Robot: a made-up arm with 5 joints.
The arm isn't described. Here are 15 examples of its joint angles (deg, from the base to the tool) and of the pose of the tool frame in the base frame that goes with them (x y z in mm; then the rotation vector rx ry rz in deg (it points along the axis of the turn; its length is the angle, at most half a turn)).
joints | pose
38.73 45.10 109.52 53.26 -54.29 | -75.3 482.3 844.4 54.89 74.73 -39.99
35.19 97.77 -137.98 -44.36 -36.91 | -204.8 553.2 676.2 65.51 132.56 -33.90
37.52 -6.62 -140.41 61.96 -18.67 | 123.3 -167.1 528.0 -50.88 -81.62 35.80
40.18 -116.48 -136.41 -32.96 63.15 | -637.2 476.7 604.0 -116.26 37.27 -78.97
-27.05 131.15 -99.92 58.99 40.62 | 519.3 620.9 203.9 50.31 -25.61 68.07
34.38 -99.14 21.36 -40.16 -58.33 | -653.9 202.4 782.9 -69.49 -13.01 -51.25
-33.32 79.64 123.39 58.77 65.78 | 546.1 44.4 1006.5 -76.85 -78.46 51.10
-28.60 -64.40 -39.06 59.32 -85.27 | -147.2 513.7 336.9 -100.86 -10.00 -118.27
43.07 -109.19 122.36 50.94 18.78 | -510.3 274.9 1117.1 -123.26 45.74 32.71
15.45 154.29 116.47 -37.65 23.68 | 4.8 662.5 608.2 10.77 138.32 61.73
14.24 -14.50 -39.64 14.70 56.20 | -117.8 454.3 350.4 42.54 -22.15 -56.05
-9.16 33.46 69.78 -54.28 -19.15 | 240.4 114.7 463.8 35.85 -28.68 6.35
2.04 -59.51 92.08 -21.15 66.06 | -268.5 474.5 821.8 158.02 -43.24 -54.56
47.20 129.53 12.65 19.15 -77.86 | -214.0 721.5 455.4 70.04 -26.87 111.18
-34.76 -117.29 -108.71 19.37 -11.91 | -12.7 939.3 509.3 -81.07 74.20 -114.43
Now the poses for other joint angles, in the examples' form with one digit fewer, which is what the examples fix.
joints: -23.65 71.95 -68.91 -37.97 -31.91
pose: 339 308 841 -92.1 -72.2 51.3
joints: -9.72 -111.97 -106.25 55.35 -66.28
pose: -394 825 520 -127.0 50.2 -64.3
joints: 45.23 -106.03 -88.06 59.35 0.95
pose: -657 117 318 -60.2 -53.0 -77.1
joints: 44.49 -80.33 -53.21 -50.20 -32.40
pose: -332 161 918 -101.8 20.2 5.1
